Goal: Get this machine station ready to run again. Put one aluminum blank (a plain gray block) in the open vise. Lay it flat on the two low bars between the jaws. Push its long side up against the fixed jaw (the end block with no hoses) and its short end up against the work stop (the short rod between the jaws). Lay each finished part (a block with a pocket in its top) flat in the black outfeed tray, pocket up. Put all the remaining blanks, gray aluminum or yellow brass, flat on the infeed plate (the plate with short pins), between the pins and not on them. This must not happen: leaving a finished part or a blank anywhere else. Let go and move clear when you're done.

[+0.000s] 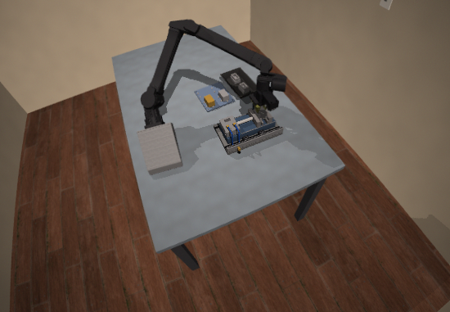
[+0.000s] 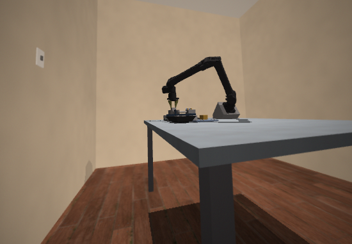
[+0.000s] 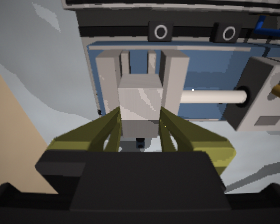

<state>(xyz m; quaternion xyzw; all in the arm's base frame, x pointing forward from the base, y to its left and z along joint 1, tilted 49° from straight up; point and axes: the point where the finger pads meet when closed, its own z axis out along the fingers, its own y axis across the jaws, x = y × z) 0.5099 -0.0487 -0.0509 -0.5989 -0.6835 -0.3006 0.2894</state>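
My gripper is now 80 mm above the blue vise base, 70 mm past it and 10 mm to the left of it. The rest, counted from my hand: yellow brass blank 240 mm to the left, 210 mm behind, 90 mm below.
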